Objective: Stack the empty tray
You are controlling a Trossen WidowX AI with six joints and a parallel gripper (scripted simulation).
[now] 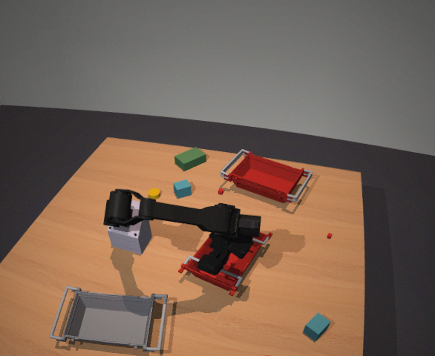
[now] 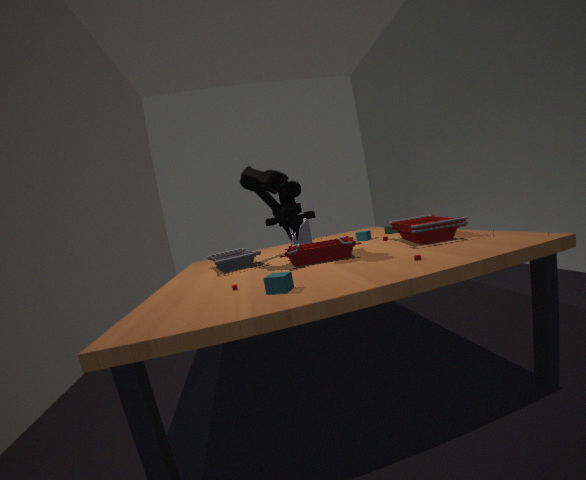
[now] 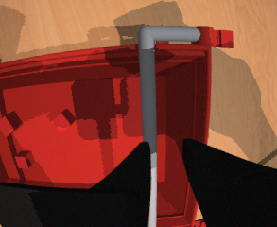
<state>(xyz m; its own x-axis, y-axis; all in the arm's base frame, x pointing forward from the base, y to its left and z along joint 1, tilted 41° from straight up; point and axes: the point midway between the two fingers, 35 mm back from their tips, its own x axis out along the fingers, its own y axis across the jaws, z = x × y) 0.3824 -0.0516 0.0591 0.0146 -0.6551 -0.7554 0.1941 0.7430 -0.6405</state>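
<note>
Now: the grey tray 26 cm behind my gripper tip, 27 cm to the right of it and 5 cm below it. Round my gripper tip: tiny red cube: 32 cm ahead, 31 cm to the left, 9 cm below; then green block: 34 cm behind, 61 cm to the left, 7 cm below.
</note>
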